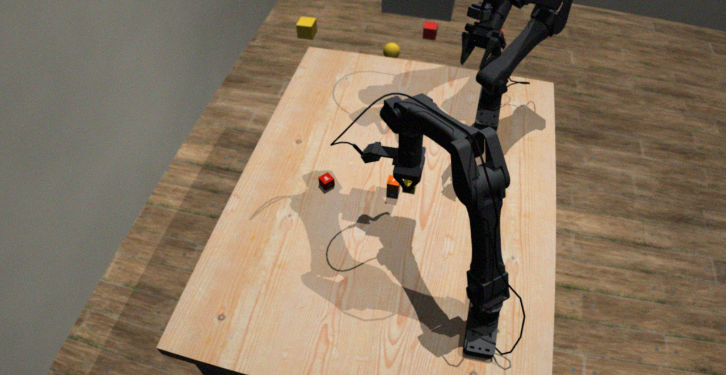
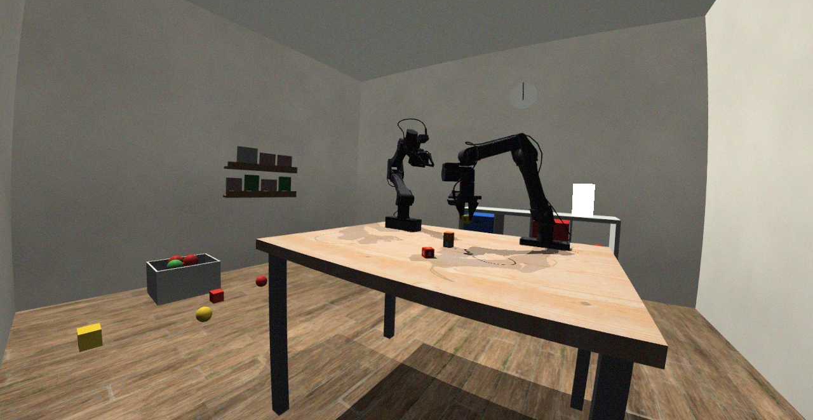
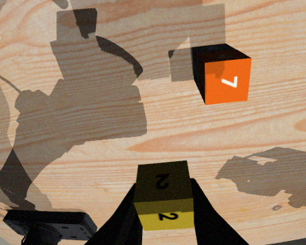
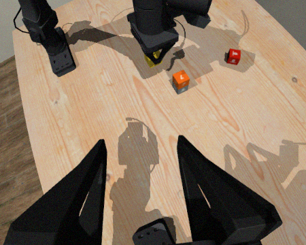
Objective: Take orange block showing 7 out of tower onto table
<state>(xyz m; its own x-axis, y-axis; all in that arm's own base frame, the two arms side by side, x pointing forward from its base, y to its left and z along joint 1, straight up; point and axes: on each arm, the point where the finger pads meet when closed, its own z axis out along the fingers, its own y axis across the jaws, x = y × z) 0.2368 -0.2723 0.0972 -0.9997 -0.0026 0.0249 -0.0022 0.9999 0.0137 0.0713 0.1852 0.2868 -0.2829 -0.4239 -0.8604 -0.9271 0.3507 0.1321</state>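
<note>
My right gripper is now 29 cm above the orange block showing 7, 18 cm to the right of it and 17 cm short of it. Also, from my right hand: grey block showing 9: 32 cm below, 18 cm to the left, 17 cm ahead; then yellow block showing 2: 23 cm to the left, 23 cm below, 12 cm ahead.
The orange block showing 7 is 40 mm ahead of my left hand, 50 mm to the right of it and 70 mm below it. Round my left hand: grey block showing 9: 40 mm ahead, 50 mm to the right, 100 mm below; then yellow block showing 2: right at my left hand.
</note>
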